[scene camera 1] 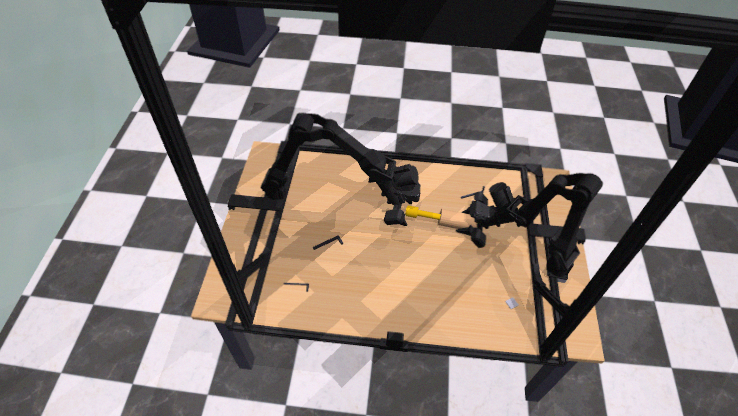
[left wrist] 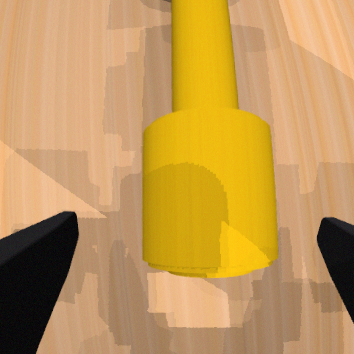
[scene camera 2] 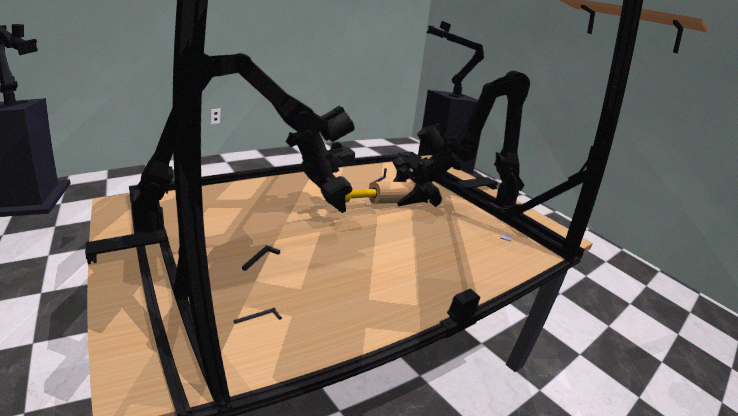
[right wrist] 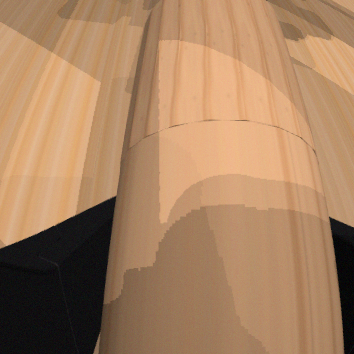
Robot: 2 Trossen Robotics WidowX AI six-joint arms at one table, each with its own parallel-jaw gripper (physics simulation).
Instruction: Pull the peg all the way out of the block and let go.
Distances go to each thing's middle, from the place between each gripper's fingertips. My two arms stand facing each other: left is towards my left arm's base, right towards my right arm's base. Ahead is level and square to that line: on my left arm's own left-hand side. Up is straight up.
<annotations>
I see the round wooden block (scene camera 2: pixel 387 192) 20 mm above my right hand. Round my right hand: yellow peg (left wrist: pixel 208 191): 10 mm behind, 110 mm to the left, 30 mm above.
Now: left hand 5 cm to the left of the yellow peg, 2 cm below it and 1 cm short of it. The rest, counted from my left hand: round wooden block (16 cm to the right, 2 cm ahead, 1 cm above).
</annotations>
